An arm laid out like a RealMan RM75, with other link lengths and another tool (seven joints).
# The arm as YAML. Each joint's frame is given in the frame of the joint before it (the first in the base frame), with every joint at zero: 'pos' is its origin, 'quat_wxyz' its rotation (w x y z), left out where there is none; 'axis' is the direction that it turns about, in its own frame. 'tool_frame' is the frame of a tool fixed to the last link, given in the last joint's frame.
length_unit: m
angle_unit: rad
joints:
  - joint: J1
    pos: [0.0, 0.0, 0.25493]
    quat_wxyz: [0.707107, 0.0, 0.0, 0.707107]
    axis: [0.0, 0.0, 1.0]
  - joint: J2
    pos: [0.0, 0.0, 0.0]
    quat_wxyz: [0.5, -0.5, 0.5, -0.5]
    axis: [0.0, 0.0, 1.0]
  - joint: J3
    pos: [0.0, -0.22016, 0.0]
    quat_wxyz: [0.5, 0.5, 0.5, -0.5]
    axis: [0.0, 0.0, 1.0]
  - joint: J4
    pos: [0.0, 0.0, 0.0]
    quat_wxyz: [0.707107, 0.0, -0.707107, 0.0]
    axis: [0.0, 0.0, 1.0]
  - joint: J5
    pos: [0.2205, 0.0, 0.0]
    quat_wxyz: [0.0, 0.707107, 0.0, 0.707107]
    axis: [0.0, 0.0, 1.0]
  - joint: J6
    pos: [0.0, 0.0, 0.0]
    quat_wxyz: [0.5, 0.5, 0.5, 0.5]
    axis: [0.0, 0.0, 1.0]
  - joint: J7
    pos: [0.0, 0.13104, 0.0]
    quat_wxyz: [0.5, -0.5, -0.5, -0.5]
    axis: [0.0, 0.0, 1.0]
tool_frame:
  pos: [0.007, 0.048, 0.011]
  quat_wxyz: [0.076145, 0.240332, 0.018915, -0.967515]
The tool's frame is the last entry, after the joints.
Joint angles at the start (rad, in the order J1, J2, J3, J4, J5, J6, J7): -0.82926, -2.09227, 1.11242, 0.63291, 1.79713, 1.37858, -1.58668
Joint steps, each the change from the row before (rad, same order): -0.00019, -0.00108, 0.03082, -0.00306, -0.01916, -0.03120, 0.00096; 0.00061, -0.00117, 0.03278, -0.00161, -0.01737, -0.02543, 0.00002; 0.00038, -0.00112, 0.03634, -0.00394, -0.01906, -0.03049, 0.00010; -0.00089, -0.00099, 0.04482, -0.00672, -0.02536, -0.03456, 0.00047; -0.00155, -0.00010, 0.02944, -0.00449, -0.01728, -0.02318, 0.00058; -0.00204, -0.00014, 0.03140, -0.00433, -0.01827, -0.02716, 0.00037; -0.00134, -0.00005, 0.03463, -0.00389, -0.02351, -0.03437, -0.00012; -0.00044, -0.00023, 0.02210, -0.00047, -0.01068, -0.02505, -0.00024; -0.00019, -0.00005, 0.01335, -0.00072, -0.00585, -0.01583, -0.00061
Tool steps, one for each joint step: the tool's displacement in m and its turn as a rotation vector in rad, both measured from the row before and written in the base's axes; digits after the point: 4 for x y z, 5 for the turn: 0.0010, 0.0012, -0.0041, 0.01033, 0.00774, 0.00233; 0.0008, 0.0000, -0.0042, 0.00420, 0.00920, -0.00070; 0.0004, 0.0000, -0.0048, 0.00553, 0.01126, 0.00158; 0.0006, -0.0005, -0.0060, 0.00379, 0.01220, 0.00126; 0.0005, -0.0001, -0.0037, 0.00352, 0.00816, 0.00021; 0.0006, 0.0003, -0.0039, 0.00612, 0.00945, 0.00072; 0.0007, 0.0009, -0.0041, 0.01151, 0.00825, 0.00428; 0.0000, 0.0010, -0.0025, 0.01050, 0.00951, 0.00148; -0.0003, 0.0006, -0.0015, 0.00664, 0.00654, 0.00180
